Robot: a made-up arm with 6 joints.
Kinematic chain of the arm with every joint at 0, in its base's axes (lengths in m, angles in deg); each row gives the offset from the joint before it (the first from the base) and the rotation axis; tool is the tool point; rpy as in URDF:
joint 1: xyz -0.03 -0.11 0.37 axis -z
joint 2: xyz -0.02 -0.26 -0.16 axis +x
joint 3: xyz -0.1 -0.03 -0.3 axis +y
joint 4: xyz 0.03 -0.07 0 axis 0.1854 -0.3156 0.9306
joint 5: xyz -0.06 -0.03 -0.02 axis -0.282 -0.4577 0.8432
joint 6: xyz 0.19 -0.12 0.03 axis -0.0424 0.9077 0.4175
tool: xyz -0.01 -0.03 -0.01 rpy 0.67 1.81 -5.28
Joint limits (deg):
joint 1: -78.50..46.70
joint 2: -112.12..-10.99
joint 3: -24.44..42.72
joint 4: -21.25..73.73
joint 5: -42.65..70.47
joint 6: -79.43..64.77
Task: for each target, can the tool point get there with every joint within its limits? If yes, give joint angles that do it. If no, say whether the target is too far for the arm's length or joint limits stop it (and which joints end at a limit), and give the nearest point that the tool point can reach.
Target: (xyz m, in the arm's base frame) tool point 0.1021 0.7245 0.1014
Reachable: no: joint limits stop it (at a limit: joint 1, joint 2, joint 4, joint 6) | nearest point 0.3819 -0.0483 -0.0007 | short by 0.828 m
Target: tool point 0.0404 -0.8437 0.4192
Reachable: yes | joints -12.84 -73.16 34.61 0.07 -28.08 -13.06
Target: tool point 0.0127 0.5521 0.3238
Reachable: no: joint limits stop it (at a limit: joint 1, joint 2, joint 3, joint 4, joint 6) | nearest point 0.3898 -0.0441 0.4003 | short by 0.710 m
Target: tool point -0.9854 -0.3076 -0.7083
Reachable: no: too far | nearest point -0.5625 -0.4990 -0.2038 | short by 0.686 m
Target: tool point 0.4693 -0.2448 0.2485
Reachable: yes | joints -65.08 -69.46 1.12 30.60 24.80 49.55
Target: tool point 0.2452 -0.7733 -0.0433
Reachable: yes | joints -17.89 -32.03 25.06 45.26 -33.75 25.66
